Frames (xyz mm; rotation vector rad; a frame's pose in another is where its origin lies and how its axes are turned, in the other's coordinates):
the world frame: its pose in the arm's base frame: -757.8 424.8 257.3 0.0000 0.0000 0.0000
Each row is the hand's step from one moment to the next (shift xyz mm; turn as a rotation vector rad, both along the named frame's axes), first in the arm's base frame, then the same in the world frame.
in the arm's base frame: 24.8 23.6 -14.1 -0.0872 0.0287 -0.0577
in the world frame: 24.8 23.6 -14.1 -0.0872 0.0287 -0.0577
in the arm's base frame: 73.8 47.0 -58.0 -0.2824 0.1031 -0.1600
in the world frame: 73.8 47.0 -58.0 -0.2824 0.1031 -0.1600
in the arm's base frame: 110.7 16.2 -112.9 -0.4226 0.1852 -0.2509
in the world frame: 110.7 16.2 -112.9 -0.4226 0.1852 -0.2509
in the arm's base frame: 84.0 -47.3 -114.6 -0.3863 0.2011 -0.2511
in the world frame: 84.0 -47.3 -114.6 -0.3863 0.2011 -0.2511
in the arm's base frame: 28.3 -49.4 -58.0 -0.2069 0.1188 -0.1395
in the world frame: 28.3 -49.4 -58.0 -0.2069 0.1188 -0.1395
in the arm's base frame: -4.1 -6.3 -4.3 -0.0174 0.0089 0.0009
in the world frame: -4.1 -6.3 -4.3 -0.0174 0.0089 0.0009
